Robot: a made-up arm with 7 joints.
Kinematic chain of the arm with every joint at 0, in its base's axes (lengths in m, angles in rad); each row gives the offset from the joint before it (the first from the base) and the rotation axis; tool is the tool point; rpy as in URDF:
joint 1: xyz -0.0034 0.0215 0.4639 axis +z
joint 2: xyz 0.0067 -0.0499 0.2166 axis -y
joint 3: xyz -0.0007 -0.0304 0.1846 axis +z
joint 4: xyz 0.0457 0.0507 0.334 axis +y
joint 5: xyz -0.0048 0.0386 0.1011 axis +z
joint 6: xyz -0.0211 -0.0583 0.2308 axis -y
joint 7: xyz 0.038 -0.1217 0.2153 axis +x
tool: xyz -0.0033 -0.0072 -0.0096 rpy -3.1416 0 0
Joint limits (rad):
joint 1: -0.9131..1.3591
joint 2: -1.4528..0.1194
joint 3: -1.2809..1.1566
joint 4: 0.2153..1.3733
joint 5: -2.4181..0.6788
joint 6: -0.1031..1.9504
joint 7: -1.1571..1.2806
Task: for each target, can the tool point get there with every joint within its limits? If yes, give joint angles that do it. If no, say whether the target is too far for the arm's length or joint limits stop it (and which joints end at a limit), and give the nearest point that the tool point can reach.
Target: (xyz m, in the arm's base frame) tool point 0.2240 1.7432 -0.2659
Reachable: no: too far | nearest point 0.1947 1.0004 0.3152 | short by 0.943 m
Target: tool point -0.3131 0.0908 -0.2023
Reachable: no: joint limits stop it (at a limit: joint 1, joint 2, joint 4, joint 5, joint 6, joint 7) | nearest point -0.0547 0.5987 0.1870 | short by 0.690 m
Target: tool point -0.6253 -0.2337 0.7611
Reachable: no: joint limits stop it (at a limit: joint 1, joint 2, joint 3, joint 4, joint 5, joint 7) | nearest point -0.4672 -0.1515 1.1848 | short by 0.460 m
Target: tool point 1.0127 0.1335 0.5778
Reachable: yes | joints 0.1796 -1.2598 -0.6469 1.0865 -1.3478 1.2307 -0.8632
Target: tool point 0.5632 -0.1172 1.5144
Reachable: yes | joints 0.5559 -0.3544 -1.0862 1.0984 -0.1053 1.1785 -0.4426
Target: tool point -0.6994 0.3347 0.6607
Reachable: no: joint limits stop it (at a limit: joint 1, joint 2, joint 4, joint 5, joint 7) | nearest point -0.3744 0.6693 0.7191 | short by 0.470 m
